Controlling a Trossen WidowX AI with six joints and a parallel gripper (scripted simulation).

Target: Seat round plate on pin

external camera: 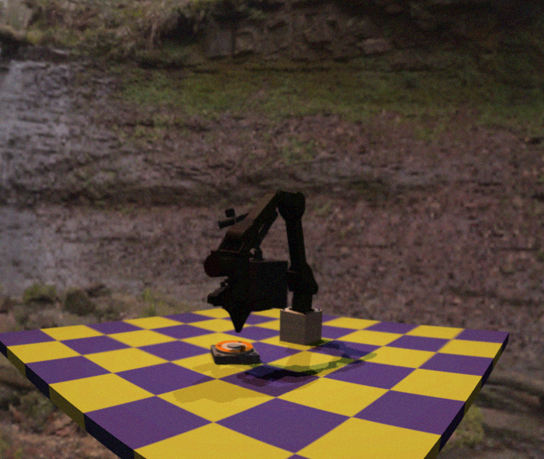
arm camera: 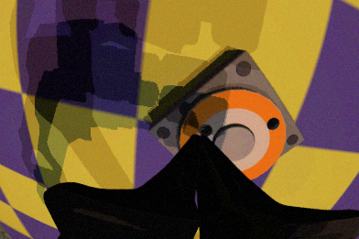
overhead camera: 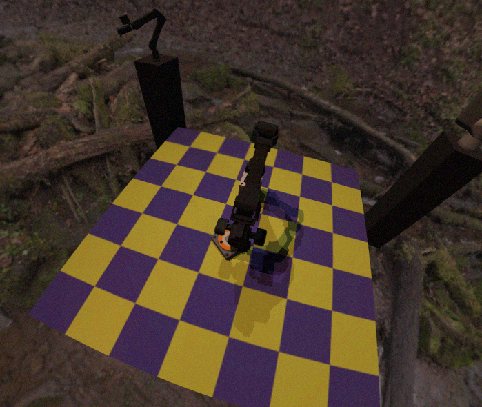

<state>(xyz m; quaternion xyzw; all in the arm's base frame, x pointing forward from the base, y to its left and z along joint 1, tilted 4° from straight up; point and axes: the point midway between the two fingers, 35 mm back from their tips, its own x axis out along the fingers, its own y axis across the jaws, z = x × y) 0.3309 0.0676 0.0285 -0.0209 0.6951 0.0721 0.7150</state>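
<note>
Now: gripper tip 20 mm past the square base, 50 mm to the left of it and 70 mm above it.
</note>
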